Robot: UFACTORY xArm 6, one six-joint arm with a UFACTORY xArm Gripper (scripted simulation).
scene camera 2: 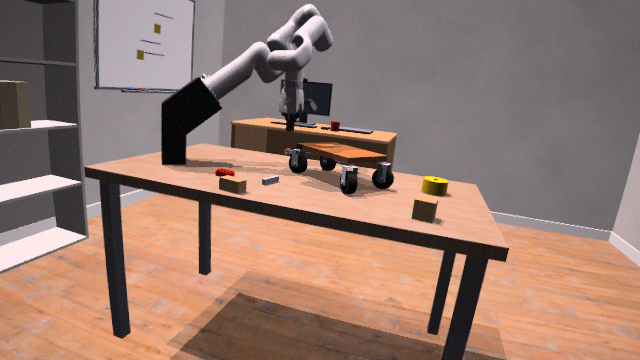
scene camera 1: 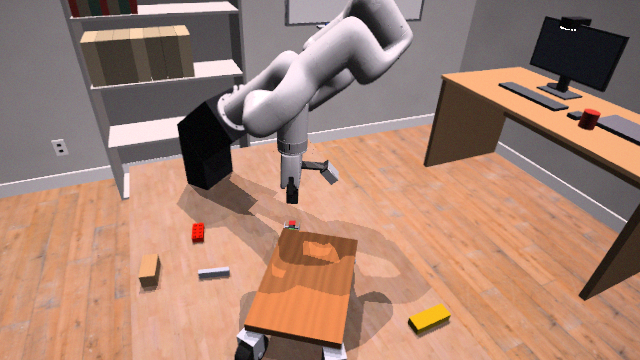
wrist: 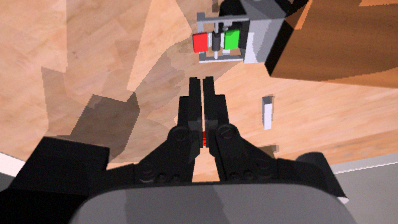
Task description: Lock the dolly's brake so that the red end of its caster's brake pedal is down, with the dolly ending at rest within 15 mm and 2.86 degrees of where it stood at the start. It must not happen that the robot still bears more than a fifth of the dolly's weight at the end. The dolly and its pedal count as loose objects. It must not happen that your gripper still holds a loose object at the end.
Labels:
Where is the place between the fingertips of the gripper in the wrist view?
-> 202,92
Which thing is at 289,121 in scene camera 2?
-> The gripper.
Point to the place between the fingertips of the gripper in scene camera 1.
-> At 292,202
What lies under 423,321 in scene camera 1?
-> A yellow piece.

